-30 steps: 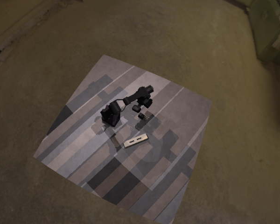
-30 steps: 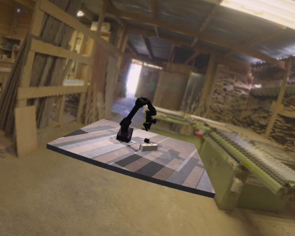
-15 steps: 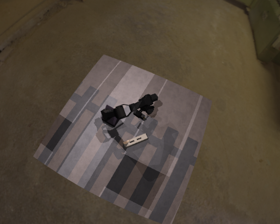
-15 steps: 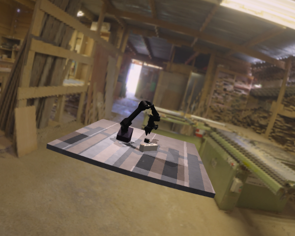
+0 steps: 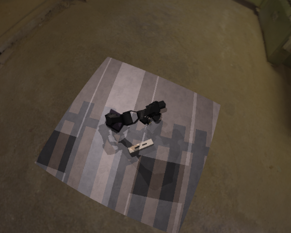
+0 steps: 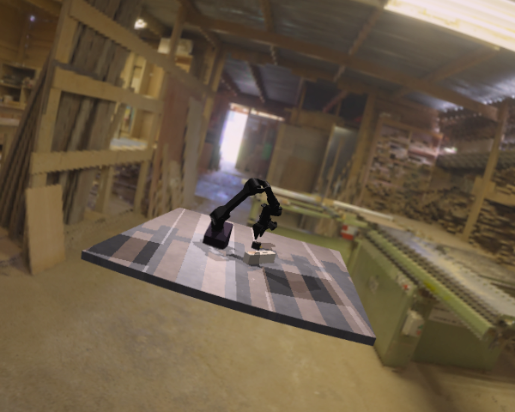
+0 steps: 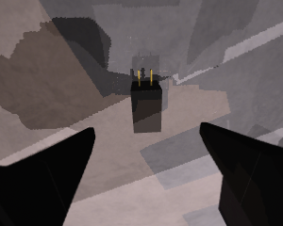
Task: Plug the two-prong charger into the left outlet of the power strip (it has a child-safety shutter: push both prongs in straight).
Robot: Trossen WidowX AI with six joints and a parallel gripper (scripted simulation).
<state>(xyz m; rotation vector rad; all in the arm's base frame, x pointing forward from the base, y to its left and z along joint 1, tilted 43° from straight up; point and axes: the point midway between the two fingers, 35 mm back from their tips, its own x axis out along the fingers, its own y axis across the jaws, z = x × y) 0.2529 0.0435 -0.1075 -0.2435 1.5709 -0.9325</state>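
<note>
Now: gripper tip 2 cm short of the black two-prong charger, 1 cm to the left of it and 5 cm above it.
</note>
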